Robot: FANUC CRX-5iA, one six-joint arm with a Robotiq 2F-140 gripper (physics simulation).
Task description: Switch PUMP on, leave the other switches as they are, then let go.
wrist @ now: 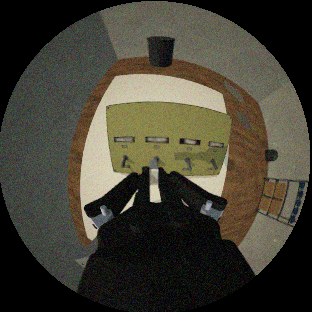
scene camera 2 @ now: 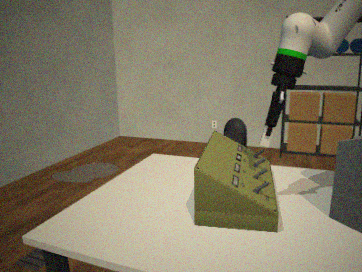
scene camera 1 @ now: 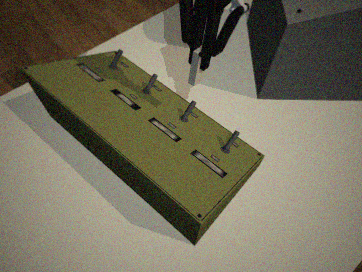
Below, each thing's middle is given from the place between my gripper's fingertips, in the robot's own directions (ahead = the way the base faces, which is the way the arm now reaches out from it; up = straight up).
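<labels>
The olive switch box [scene camera 1: 180,166] is 100 mm ahead of my hand and 60 mm to the right of it, and it's 130 mm below my hand as well.
</labels>
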